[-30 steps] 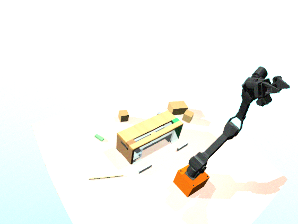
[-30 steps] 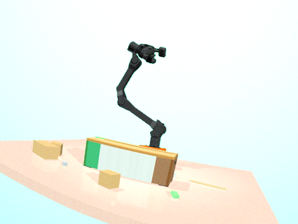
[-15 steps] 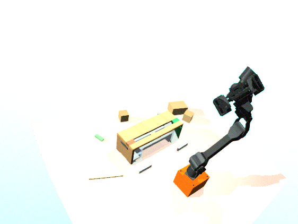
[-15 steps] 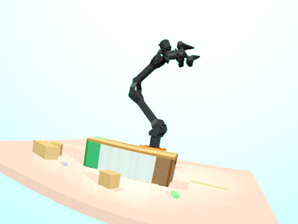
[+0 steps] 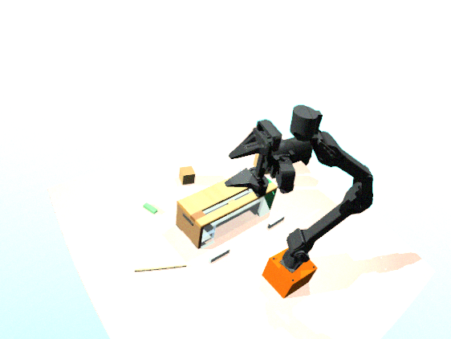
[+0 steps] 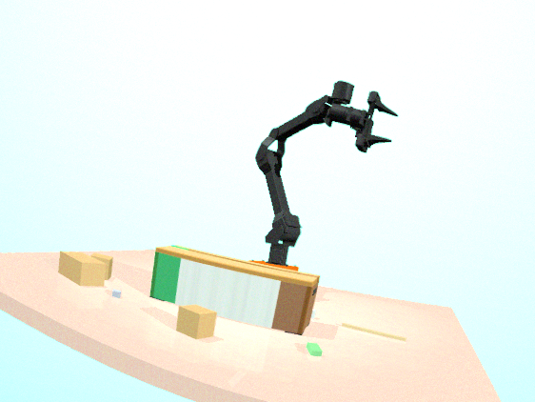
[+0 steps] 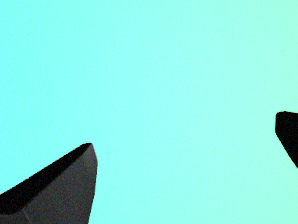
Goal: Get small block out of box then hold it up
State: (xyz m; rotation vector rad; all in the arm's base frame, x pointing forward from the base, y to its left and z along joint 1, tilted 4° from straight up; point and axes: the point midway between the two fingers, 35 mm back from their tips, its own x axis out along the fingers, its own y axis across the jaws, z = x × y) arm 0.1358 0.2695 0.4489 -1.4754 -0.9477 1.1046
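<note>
Right now my gripper tip is 500 mm above the wooden box, 340 mm to the left of it and 200 mm short of it. The rest, counted from my gripper tip: dark chip 590 mm to the right, 560 mm below, 390 mm ahead; then green block 560 mm below, 450 mm ahead, 120 mm to the right; then cream block 480 mm below, 340 mm to the right, 220 mm ahead.
</note>
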